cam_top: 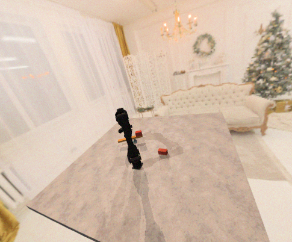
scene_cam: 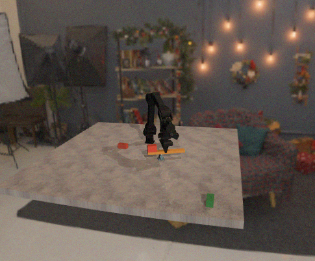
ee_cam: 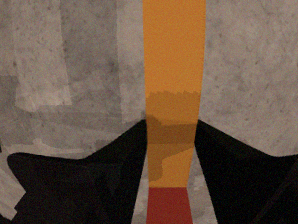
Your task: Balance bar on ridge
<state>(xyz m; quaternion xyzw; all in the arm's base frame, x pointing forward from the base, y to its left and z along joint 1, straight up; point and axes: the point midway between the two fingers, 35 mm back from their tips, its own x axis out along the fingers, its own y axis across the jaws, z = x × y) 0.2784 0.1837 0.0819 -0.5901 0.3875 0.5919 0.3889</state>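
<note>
Now: the small teal ridge 30 mm to the right of my gripper tip, 30 mm below it and 10 mm ahead of it. The rest, counted from my gripper tip: green block (460 mm ahead, 320 mm to the left, 30 mm below); then red block (340 mm to the right, 130 mm behind, 30 mm below).
</note>
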